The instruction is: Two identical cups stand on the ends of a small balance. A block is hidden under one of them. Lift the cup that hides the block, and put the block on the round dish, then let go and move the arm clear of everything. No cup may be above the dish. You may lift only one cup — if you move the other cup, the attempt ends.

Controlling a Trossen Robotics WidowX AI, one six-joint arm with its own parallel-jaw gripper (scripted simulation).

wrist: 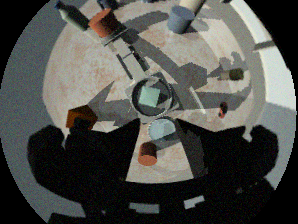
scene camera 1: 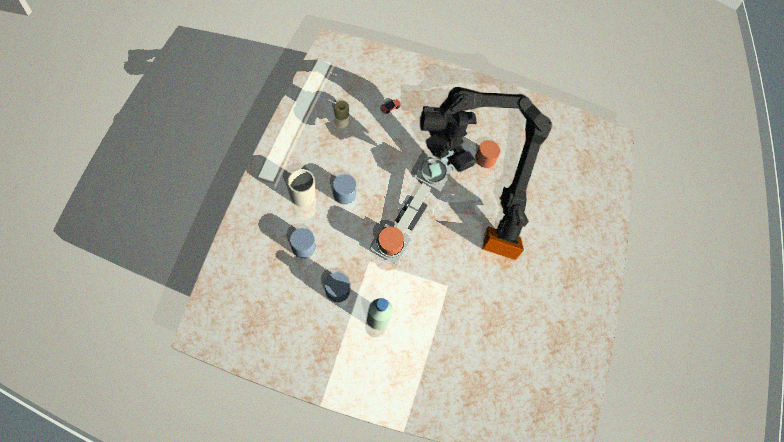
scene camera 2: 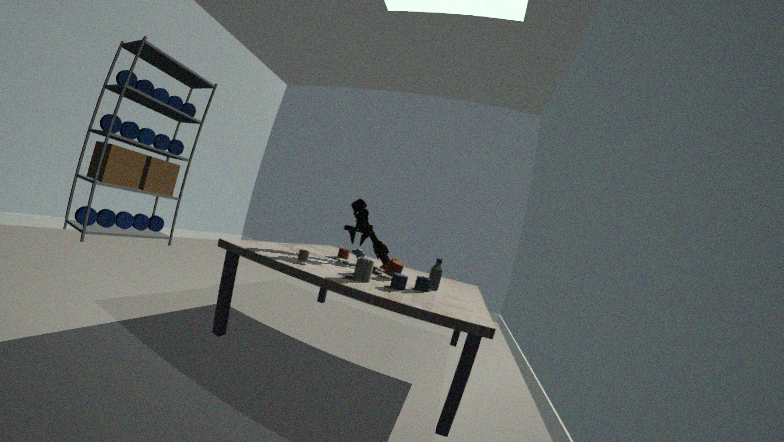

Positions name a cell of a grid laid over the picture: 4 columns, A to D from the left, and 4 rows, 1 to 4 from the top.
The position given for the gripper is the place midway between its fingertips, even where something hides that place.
In view: the gripper (scene camera 1: C2) and a balance (scene camera 1: C2).
The balance shows as well in the wrist view (wrist: C2). The gripper shows as well in the wrist view (wrist: C3).
